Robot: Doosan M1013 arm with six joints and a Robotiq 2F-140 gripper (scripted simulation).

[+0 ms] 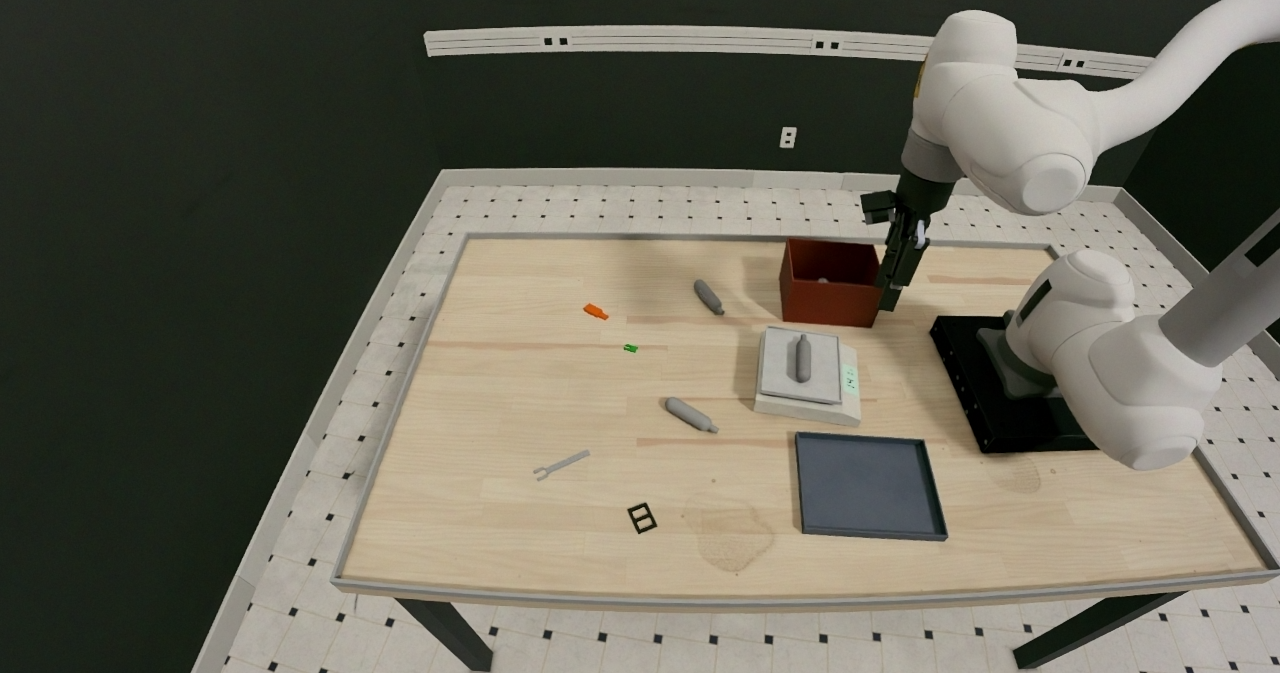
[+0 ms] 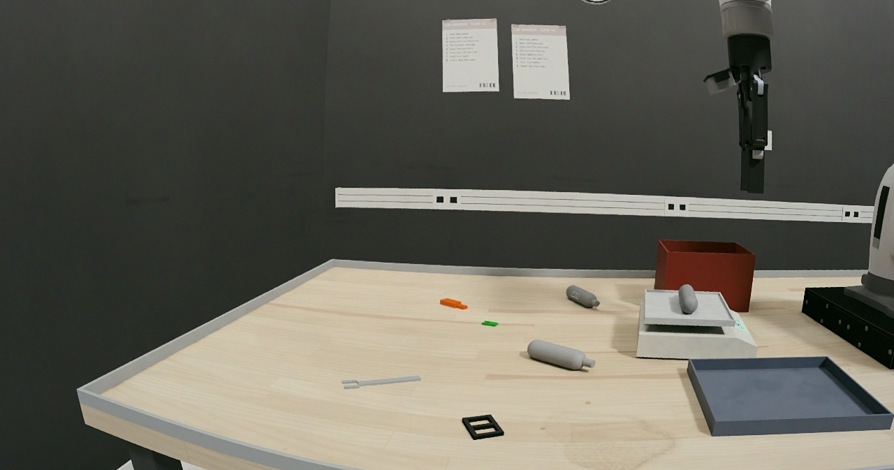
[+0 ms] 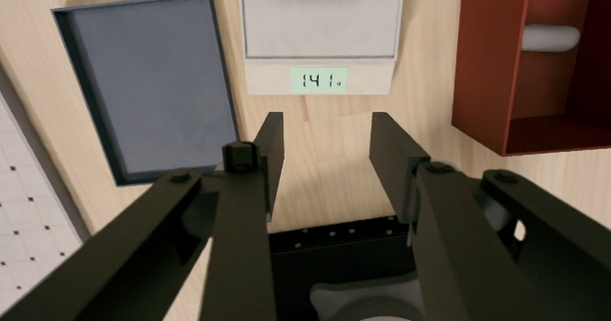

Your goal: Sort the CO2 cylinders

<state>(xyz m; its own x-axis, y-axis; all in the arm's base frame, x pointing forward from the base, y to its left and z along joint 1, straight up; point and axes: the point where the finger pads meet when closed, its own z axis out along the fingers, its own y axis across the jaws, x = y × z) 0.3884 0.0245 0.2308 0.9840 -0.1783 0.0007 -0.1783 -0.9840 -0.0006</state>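
My hand is 23 cm above the grey scale platform, 10 cm short of it and 2 cm to the left of it. Round my hand: red scrap bin 26 cm to the right, 25 cm below, 1 cm behind; then white scale 25 cm below, 9 cm ahead, 2 cm to the right; then dark grey tray 28 cm below, 21 cm to the left, 1 cm ahead.
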